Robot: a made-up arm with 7 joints.
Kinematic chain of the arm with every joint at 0, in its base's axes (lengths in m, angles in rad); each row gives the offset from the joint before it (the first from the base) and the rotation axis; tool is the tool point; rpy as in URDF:
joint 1: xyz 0 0 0 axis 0.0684 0.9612 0.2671
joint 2: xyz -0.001 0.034 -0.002 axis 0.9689 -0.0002 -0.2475
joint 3: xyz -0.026 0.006 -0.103 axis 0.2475 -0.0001 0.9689
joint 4: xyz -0.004 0 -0.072 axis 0.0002 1 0
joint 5: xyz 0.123 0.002 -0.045 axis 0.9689 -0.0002 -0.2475
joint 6: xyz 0.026 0 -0.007 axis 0.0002 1 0
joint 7: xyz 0.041 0 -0.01 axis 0.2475 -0.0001 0.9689
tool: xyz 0 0 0 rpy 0 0.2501 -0.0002
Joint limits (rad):
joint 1: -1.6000..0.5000
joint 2: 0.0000..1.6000
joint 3: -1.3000..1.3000
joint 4: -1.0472..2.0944
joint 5: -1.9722..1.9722
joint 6: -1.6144..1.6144
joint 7: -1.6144..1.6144
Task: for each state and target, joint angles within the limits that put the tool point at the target. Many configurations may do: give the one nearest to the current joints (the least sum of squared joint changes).
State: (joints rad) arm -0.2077 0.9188 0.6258 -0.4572 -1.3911 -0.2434 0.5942
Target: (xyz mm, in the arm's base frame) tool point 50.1 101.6 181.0
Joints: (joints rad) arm -0.5983 1.5451 0.9808 -0.6189 -1.3882 -0.2911 0.5942
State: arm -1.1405 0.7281 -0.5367 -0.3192 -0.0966 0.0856 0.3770
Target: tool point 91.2 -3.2 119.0
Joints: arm -1.4135 0.7916 -0.1301 -0.9270 -0.1029 -0.0584 0.3770
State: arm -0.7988 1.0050 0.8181 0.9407 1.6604 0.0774 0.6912
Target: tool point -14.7 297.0 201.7
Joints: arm -1.1269 1.6000 1.1790 0.4153 1.6748 0.1562 0.6912
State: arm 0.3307 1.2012 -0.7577 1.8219 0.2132 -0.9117 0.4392
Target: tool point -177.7 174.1 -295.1
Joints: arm 0.3083 0.4410 -0.7862 1.5548 0.2327 -0.5894 0.4392
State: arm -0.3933 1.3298 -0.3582 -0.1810 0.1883 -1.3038 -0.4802
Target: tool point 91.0 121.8 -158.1
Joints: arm 0.0189 1.3308 -0.6421 -0.2220 0.2523 -1.3748 -0.4802
